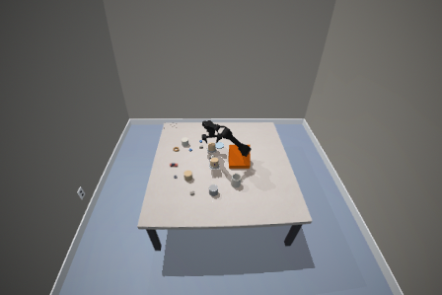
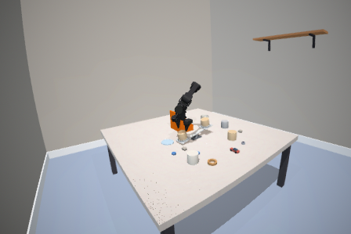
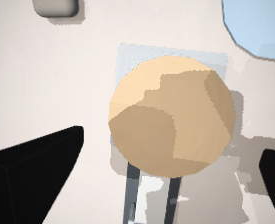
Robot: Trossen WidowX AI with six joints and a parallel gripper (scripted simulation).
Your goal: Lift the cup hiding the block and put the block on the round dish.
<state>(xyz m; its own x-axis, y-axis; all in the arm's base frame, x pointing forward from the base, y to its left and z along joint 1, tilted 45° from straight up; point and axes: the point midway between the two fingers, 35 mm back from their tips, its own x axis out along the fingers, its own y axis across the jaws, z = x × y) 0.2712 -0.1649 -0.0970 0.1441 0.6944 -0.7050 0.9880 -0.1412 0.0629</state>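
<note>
Right now my gripper tip is 7 cm above the teal block. The rest, counted from my gripper tip: white cup: 27 cm ahead, 14 cm to the right, 7 cm below; small balance: 1 cm ahead, 13 cm to the left, 7 cm below; pale blue round dish: 9 cm behind, 8 cm to the right, 10 cm below.
</note>
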